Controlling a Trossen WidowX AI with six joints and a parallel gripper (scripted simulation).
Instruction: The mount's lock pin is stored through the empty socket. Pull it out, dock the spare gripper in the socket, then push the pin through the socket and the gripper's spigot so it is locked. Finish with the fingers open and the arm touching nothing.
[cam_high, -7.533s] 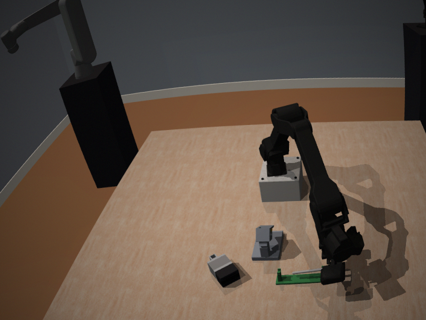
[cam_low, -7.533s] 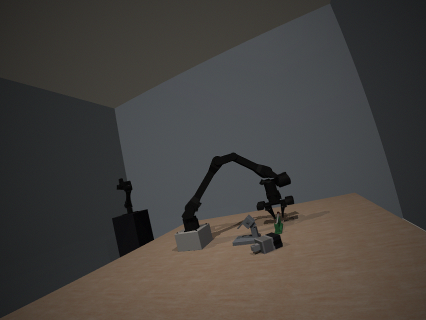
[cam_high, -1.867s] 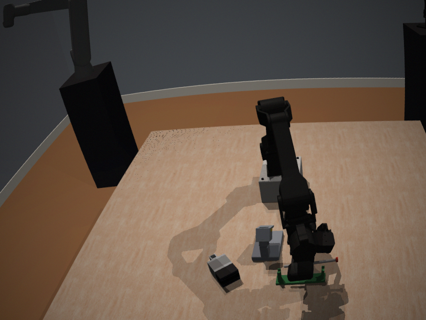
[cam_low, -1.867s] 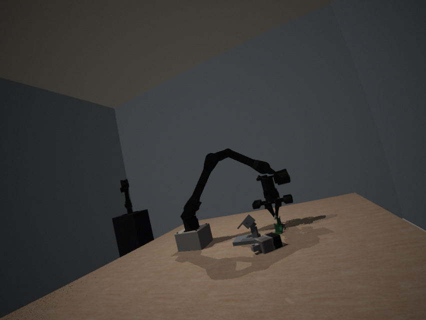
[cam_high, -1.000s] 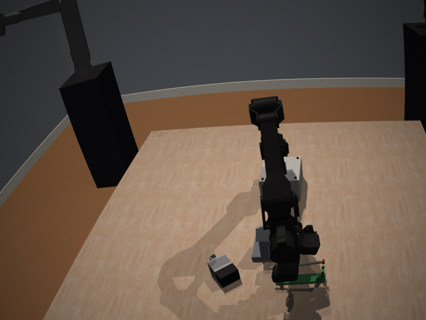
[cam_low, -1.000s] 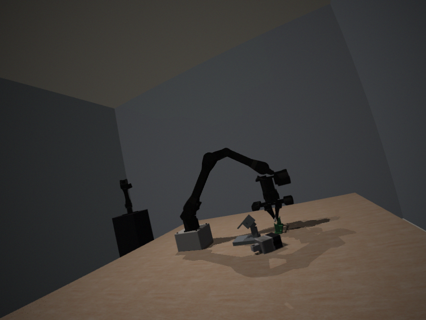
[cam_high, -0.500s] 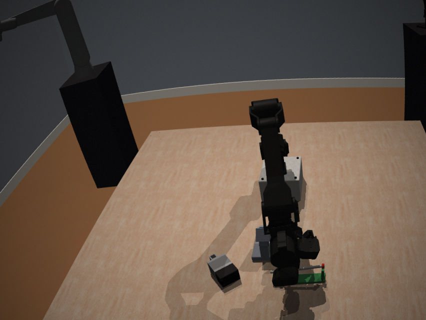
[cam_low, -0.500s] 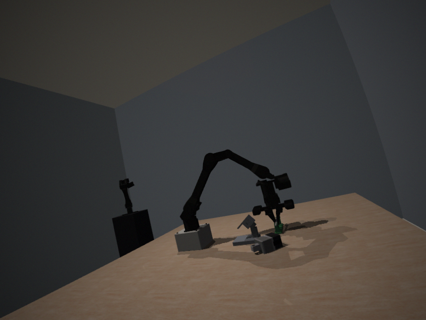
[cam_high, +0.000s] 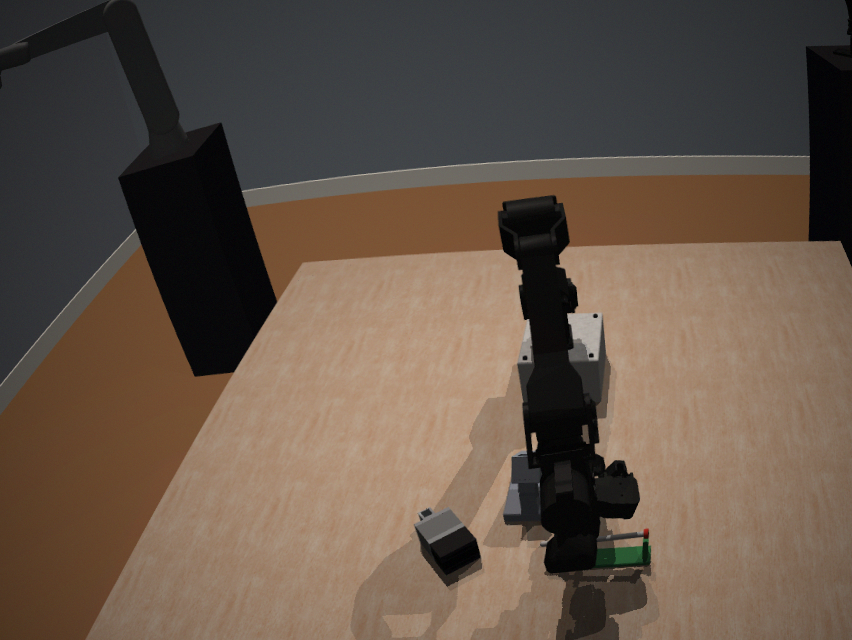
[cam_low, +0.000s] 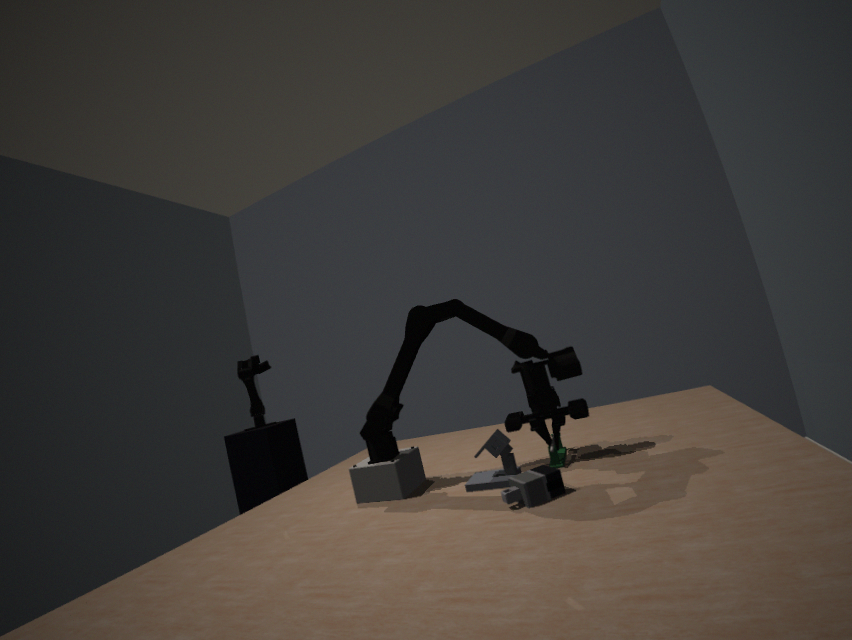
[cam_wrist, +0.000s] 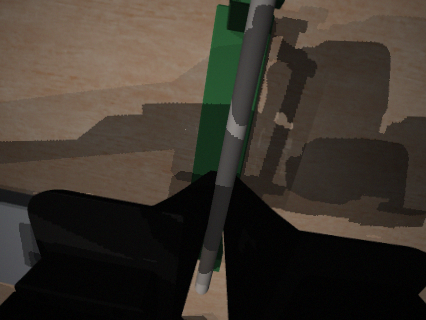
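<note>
Right now the green cradle is 2 cm to the left of my gripper tip. Also, from my gripper tip: grey mount 13 cm behind, 7 cm to the right, 3 cm above; then spare gripper 20 cm to the right, 6 cm behind.
</note>
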